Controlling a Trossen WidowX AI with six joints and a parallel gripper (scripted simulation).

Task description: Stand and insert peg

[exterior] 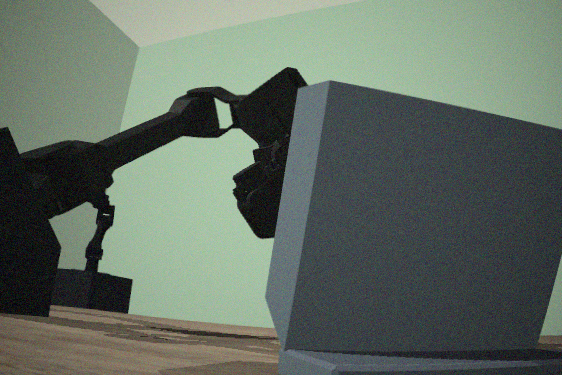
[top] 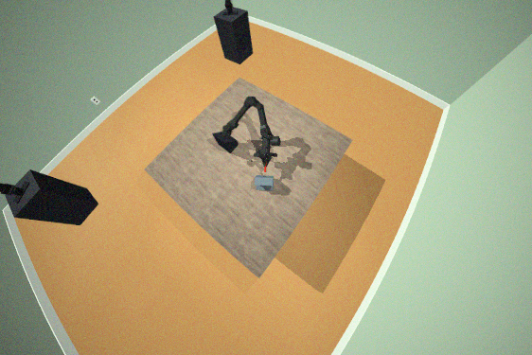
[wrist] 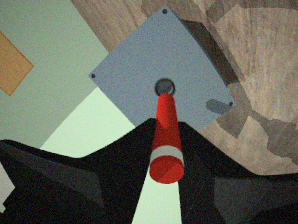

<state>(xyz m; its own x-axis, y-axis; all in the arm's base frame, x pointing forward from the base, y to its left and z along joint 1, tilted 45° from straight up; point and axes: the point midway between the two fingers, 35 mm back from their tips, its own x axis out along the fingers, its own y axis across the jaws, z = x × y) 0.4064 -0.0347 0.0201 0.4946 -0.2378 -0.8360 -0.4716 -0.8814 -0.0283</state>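
Now: gripper tip 4 cm short of the sloped grey panel, 8 cm to the left of it and 5 cm above it. The rest, counted from my gripper tip: red peg (1 cm behind, 1 cm to the left, 1 cm above).
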